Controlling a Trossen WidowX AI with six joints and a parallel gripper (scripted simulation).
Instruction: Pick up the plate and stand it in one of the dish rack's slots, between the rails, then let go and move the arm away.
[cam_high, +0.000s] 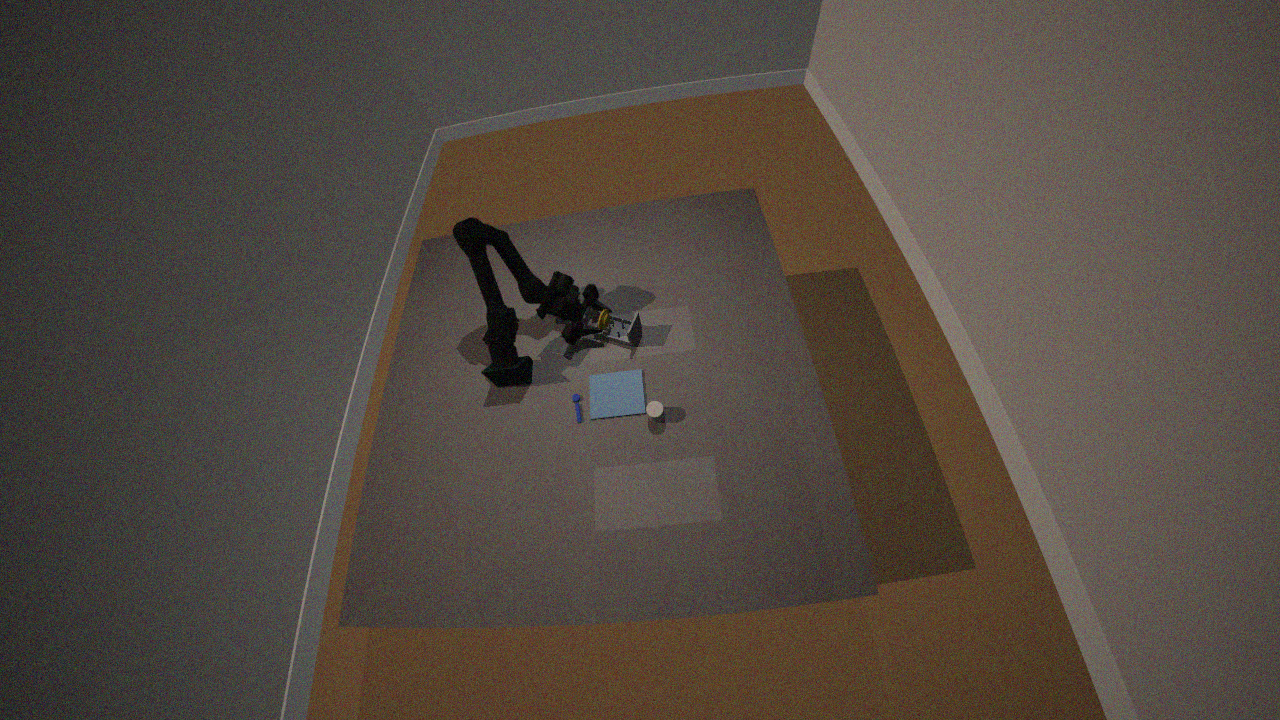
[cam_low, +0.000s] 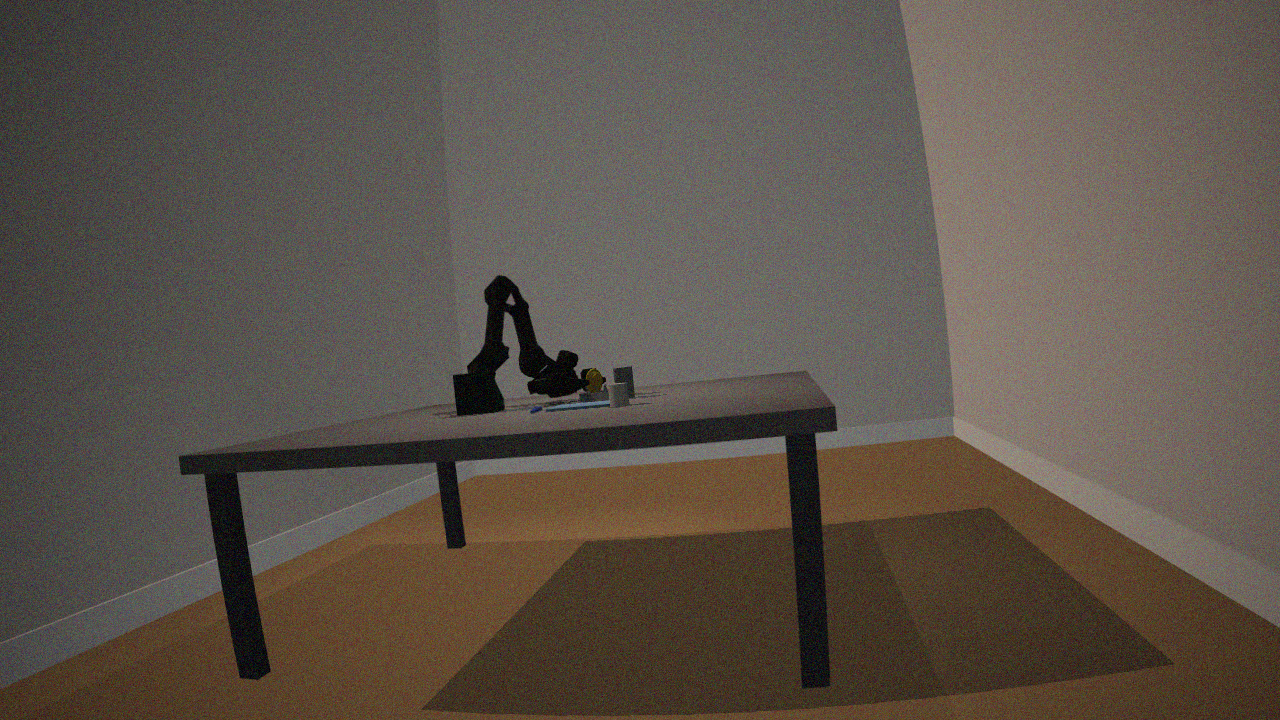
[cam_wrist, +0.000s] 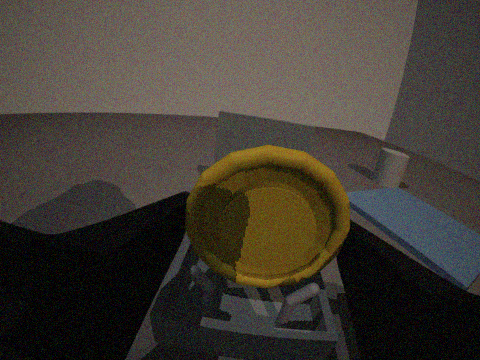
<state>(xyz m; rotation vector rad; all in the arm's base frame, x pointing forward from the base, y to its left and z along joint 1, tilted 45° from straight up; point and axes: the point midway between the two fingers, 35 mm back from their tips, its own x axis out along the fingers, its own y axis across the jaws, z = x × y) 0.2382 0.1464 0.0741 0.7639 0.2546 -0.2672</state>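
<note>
Now: the yellow plate 1 cm behind my gripper tip. Also, from my gripper tip: blue spoon 24 cm to the right, 7 cm behind, 5 cm below; then light blue mat 21 cm to the right, 5 cm below, 3 cm ahead; then grey dish rack 3 cm below, 2 cm ahead, 1 cm to the right.
</note>
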